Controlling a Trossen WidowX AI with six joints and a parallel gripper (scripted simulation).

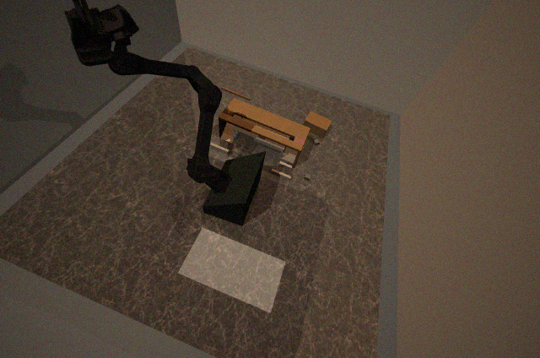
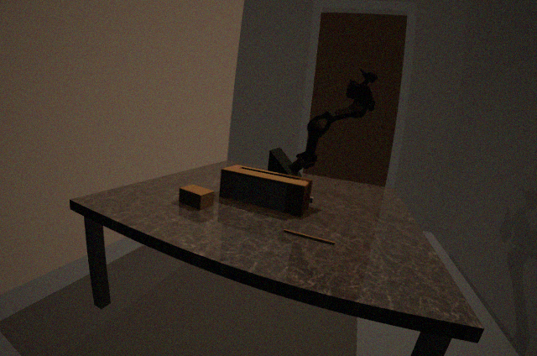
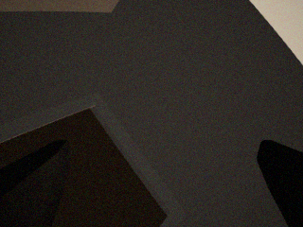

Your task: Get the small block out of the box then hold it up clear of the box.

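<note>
Right now my gripper tip is 34 cm short of the brown box, 31 cm to the left of it and 61 cm above it. Also, from my gripper tip: brown block: 58 cm ahead, 53 cm to the right, 64 cm below; thin stick: 62 cm ahead, 6 cm to the right, 66 cm below.
</note>
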